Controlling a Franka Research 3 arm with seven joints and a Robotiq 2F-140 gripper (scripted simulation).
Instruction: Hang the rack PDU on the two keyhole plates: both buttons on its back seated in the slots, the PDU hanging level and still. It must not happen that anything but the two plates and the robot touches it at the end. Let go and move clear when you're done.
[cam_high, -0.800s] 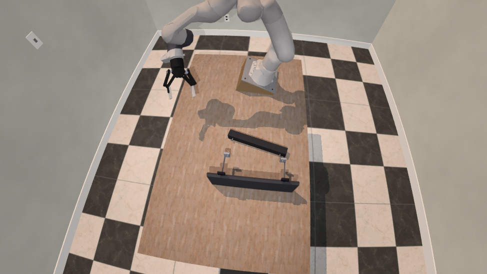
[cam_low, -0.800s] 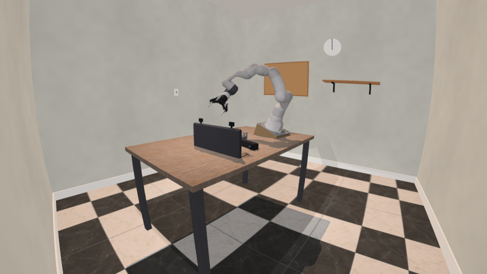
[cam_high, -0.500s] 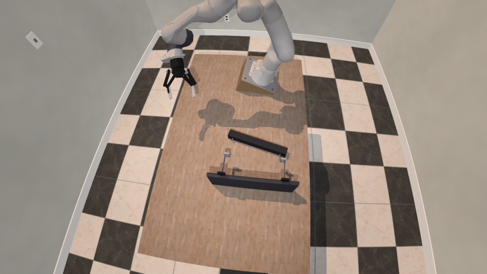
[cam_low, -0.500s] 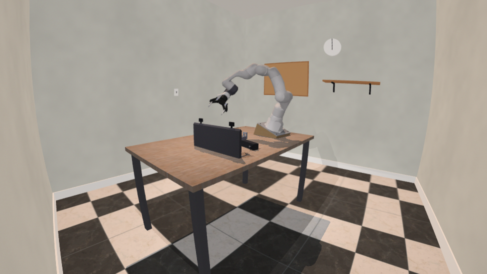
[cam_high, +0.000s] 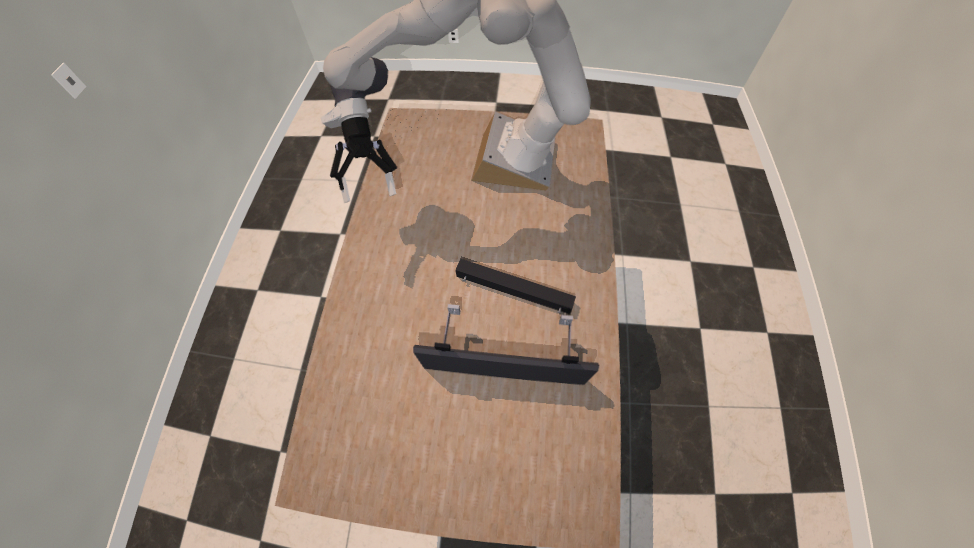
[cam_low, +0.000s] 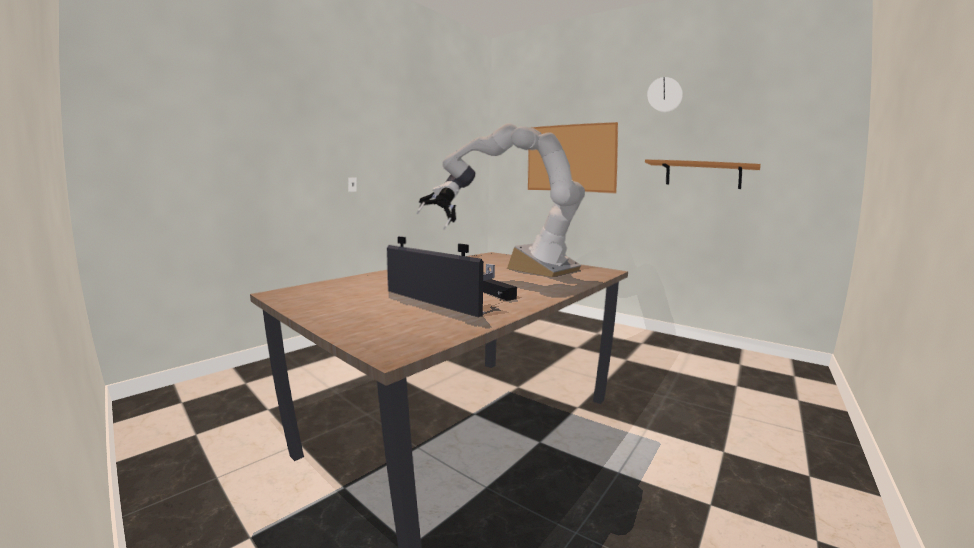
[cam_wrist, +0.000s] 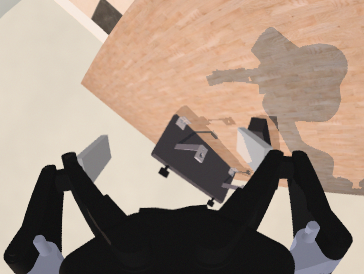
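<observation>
The rack PDU is 41 cm to the left of my hand, 22 cm below it and 17 cm ahead of it. Also, from my hand: dark upright panel 41 cm ahead, 40 cm to the left, 16 cm below.
</observation>
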